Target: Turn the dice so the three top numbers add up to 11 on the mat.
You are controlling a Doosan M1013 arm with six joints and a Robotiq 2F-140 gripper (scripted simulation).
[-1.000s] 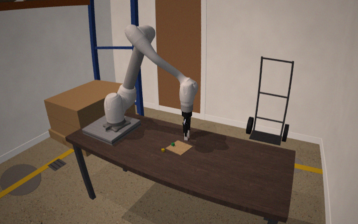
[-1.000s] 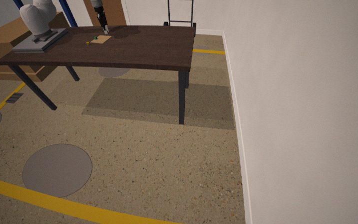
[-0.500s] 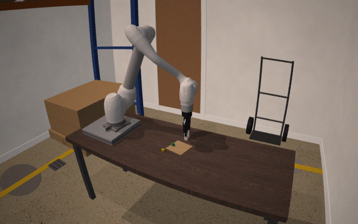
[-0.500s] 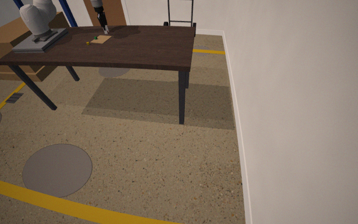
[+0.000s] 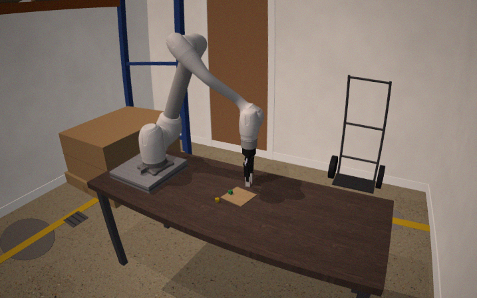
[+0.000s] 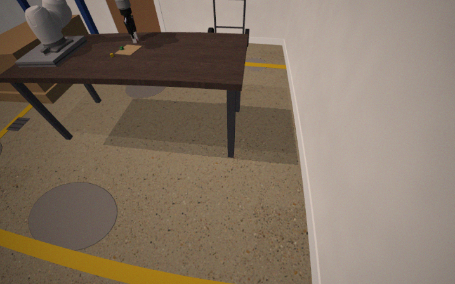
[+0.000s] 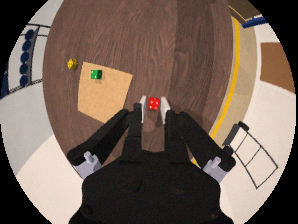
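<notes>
My hand is 2 cm above the red die. Round my hand: green die 3 cm behind, 14 cm to the right, 2 cm below; then tan mat 2 cm ahead, 13 cm to the right, 3 cm below; then yellow die 5 cm behind, 23 cm to the right, 2 cm below.
</notes>
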